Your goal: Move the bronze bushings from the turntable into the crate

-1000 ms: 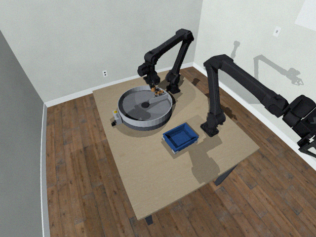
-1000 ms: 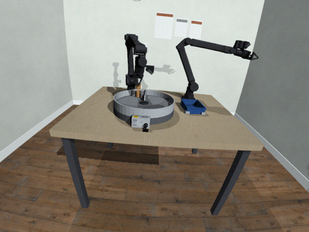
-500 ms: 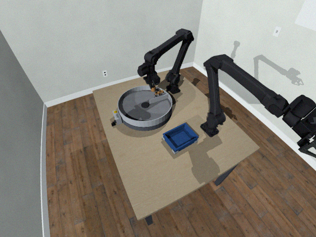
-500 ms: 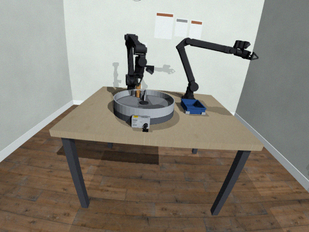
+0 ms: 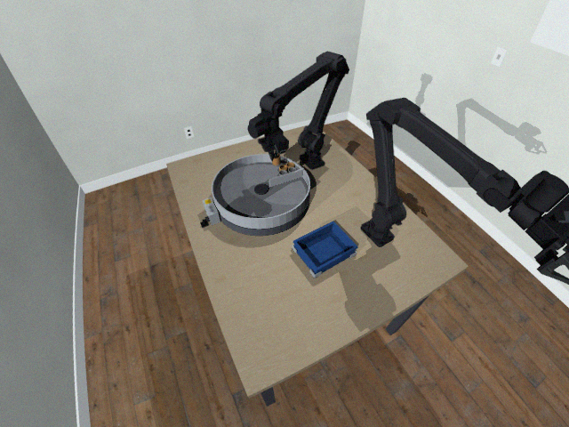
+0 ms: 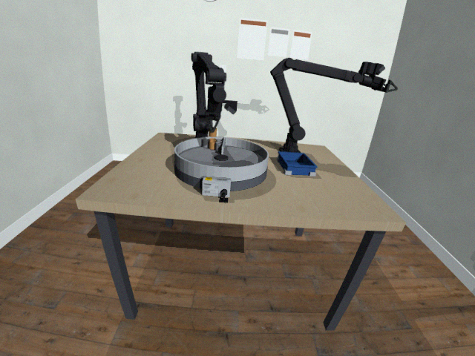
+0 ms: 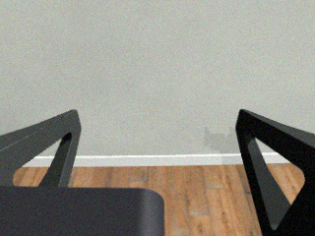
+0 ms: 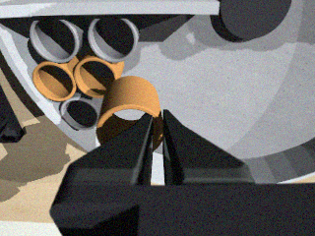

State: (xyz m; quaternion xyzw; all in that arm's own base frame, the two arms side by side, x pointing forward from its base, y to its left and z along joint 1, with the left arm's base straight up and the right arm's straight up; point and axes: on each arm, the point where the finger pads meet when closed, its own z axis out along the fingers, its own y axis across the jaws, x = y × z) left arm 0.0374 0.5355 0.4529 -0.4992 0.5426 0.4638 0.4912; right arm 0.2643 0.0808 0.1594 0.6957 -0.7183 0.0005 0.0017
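Note:
My right gripper is now 2 cm past the blue crate, 42 cm to the right of it and 14 cm above it.

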